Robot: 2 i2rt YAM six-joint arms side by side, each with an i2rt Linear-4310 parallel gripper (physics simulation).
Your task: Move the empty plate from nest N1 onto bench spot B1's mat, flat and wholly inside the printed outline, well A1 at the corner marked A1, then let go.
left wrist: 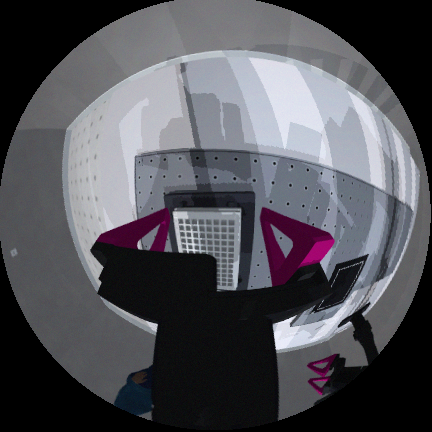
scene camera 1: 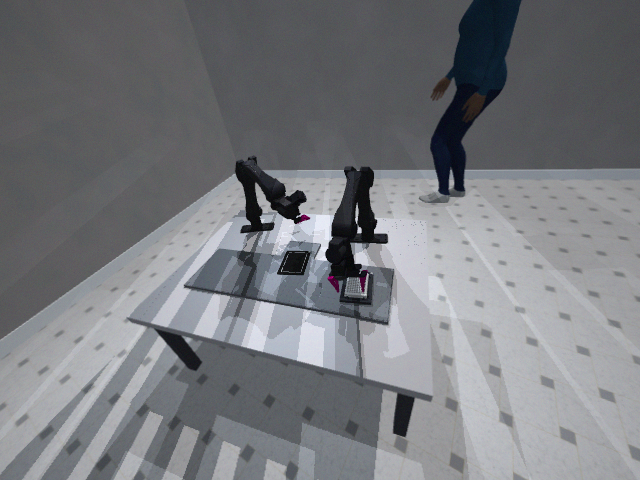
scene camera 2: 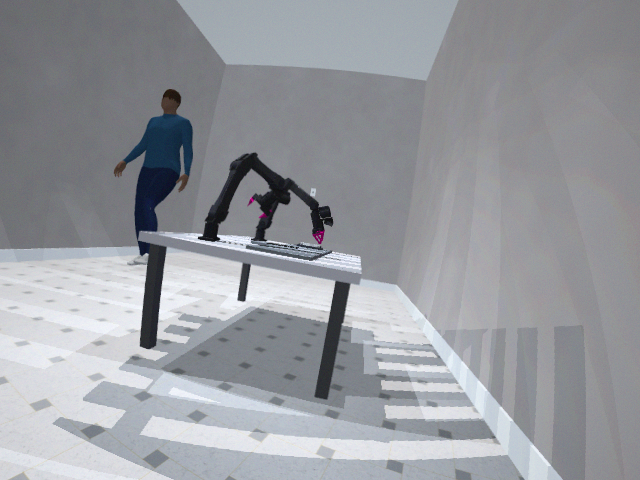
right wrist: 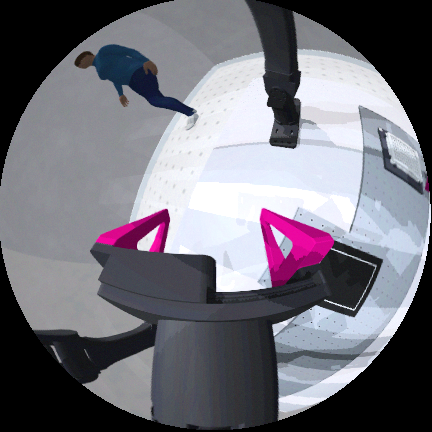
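Where they show: left gripper, fingertip midpoint: (left wrist: 214, 212) (scene camera 1: 350, 291) (scene camera 2: 320, 242); right gripper, fingertip midpoint: (scene camera 1: 307, 210) (scene camera 2: 253, 211) (right wrist: 214, 213); left arm's base, link origin: (scene camera 1: 367, 238) (scene camera 2: 259, 240) (right wrist: 286, 119); right arm's base, link origin: (left wrist: 354, 314) (scene camera 1: 257, 228) (scene camera 2: 209, 239).
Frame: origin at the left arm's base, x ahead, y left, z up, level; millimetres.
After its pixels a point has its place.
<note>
The white gridded plate (scene camera 1: 355, 286) @(x 371, y -30, z 38 mm) (left wrist: 210, 235) @(x 381, y -31, z 32 mm) (right wrist: 402, 152) sits in the dark nest (scene camera 1: 356, 300) @(x 429, y -21, z 25 mm) (left wrist: 247, 215) @(x 405, y -78, z 25 mm) (right wrist: 395, 173) at the right of the board in scene camera 1. My left gripper (scene camera 1: 349, 283) @(x 419, y -43, z 59 mm) (scene camera 2: 318, 237) @(x 419, y -43, z 59 mm) (left wrist: 214, 212) @(x 419, y -43, z 59 mm) is open, low over the plate, with its fingers apart on either side of it; the near end of the plate is hidden in the left wrist view. The black mat with a printed white outline (scene camera 1: 294, 262) @(x 222, y -334, z 15 mm) (left wrist: 342, 284) @(x 229, y -333, z 15 mm) (right wrist: 353, 278) @(x 241, y -323, z 15 mm) lies left of the nest in scene camera 1. My right gripper (scene camera 2: 256, 207) @(x 8, y -297, z 177 mm) (right wrist: 214, 213) @(x 8, y -297, z 177 mm) is open and empty, raised behind the mat. The corner marks are too small to read.
A grey perforated board (scene camera 1: 237, 279) @(x 352, y -572, z 13 mm) (left wrist: 295, 185) @(x 442, y -145, z 13 mm) (right wrist: 385, 210) @(x 277, y -177, z 13 mm) lies under the nest and mat on the white table (scene camera 1: 294, 335) @(x 588, y -229, z 0 mm) (scene camera 2: 248, 260) @(x 192, y -940, z -28 mm). A person (scene camera 1: 465, 93) (scene camera 2: 164, 144) (right wrist: 127, 70) in a blue top stands beyond the table. The left arm's base (scene camera 1: 372, 238) @(x 22, y 25, z 19 mm) (right wrist: 285, 135) @(x 7, y -70, z 10 mm) stands at the rear.
</note>
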